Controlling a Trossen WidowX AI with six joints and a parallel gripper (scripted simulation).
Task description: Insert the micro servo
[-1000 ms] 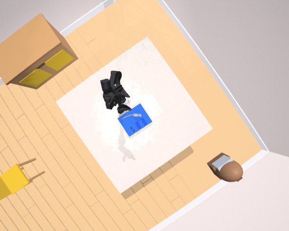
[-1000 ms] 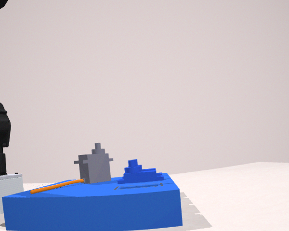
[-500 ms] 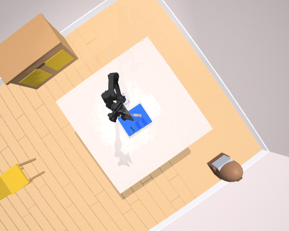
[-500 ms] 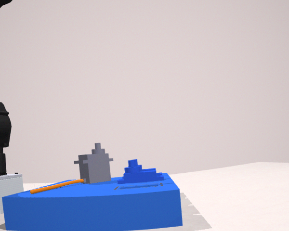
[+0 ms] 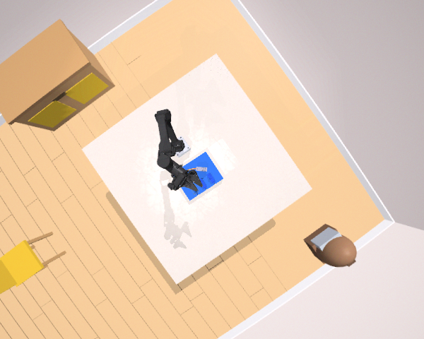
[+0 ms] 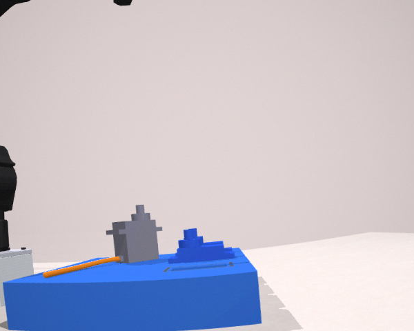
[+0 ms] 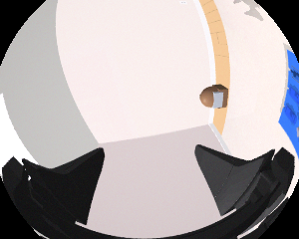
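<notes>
Now: gripper tip 10 cm past the blue deck and 51 cm above it.
</notes>
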